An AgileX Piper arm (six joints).
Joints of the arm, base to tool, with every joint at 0 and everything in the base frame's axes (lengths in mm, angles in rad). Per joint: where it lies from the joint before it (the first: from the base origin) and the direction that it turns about. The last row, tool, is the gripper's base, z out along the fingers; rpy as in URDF.
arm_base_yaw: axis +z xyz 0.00 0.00 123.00
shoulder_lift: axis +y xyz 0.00 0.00 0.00
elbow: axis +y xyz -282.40 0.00 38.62
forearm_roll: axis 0.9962 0 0.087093 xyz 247.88 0.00 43.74
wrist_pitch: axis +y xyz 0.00 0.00 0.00
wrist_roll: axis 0.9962 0 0.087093 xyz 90.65 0.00 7.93
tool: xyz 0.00 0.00 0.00 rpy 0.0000 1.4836 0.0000
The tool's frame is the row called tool.
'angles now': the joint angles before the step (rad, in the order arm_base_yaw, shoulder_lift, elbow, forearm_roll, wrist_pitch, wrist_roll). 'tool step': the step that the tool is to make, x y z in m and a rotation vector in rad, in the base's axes. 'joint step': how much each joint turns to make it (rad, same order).
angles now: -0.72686, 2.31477, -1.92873, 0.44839, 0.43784, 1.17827
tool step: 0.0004, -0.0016, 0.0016, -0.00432, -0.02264, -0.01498
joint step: -0.00121, -0.00007, -0.00002, 0.01533, -0.02195, 0.00003
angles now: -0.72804, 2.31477, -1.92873, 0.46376, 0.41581, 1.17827
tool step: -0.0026, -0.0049, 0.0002, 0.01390, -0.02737, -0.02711
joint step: -0.01086, 0.00225, 0.00002, 0.03187, -0.01505, 0.00033
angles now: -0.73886, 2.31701, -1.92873, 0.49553, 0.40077, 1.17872
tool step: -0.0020, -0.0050, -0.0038, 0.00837, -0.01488, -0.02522
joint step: -0.00884, 0.00955, -0.00004, 0.01492, -0.01814, 0.00594
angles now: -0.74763, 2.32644, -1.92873, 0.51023, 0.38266, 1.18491
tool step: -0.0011, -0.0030, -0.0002, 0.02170, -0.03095, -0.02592
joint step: -0.00655, 0.00307, -0.00020, 0.03934, -0.01281, 0.00194
